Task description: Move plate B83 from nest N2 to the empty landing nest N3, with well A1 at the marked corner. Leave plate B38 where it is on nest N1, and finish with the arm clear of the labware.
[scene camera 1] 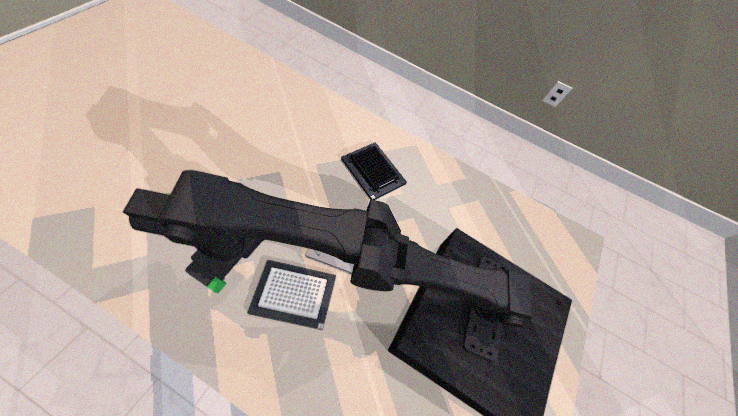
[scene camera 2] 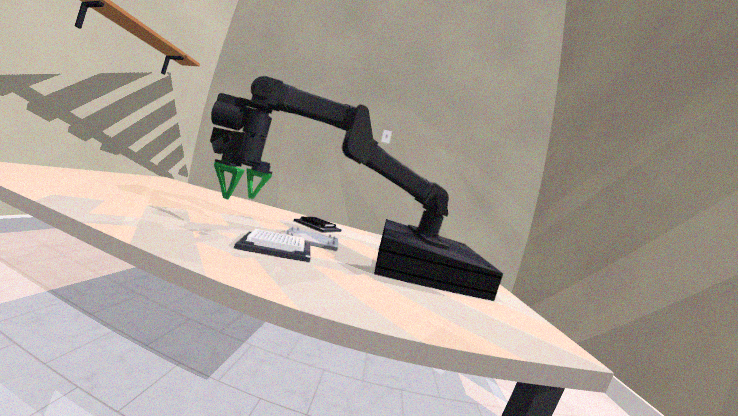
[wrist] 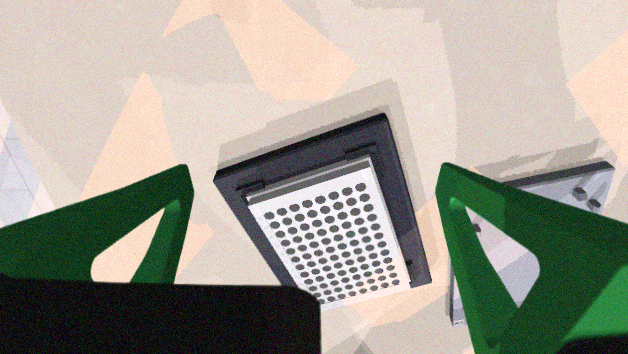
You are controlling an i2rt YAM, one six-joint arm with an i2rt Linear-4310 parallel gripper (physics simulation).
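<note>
A white 96-well plate (scene camera 1: 293,291) (scene camera 2: 276,240) (wrist: 335,235) sits flat on a dark nest (scene camera 1: 324,308) (scene camera 2: 284,253) (wrist: 396,200). A black plate (scene camera 1: 374,166) (scene camera 2: 317,223) sits on another dark nest (scene camera 1: 391,188). The empty grey nest with pegs (scene camera 1: 330,259) (scene camera 2: 323,239) (wrist: 555,187) lies between them, mostly hidden by the arm in scene camera 1. Plate names cannot be read. My gripper (scene camera 2: 238,197) (wrist: 314,177) is open and empty, pointing down high above the table, off to the white plate's far side from the base. One green fingertip (scene camera 1: 216,284) shows in scene camera 1.
The black base block (scene camera 1: 475,330) (scene camera 2: 434,263) stands at the right on the wooden table (scene camera 2: 361,304). The arm's forearm (scene camera 1: 299,219) (scene camera 2: 315,105) spans above the grey nest. A wall shelf (scene camera 2: 139,31) is at the upper left in scene camera 2.
</note>
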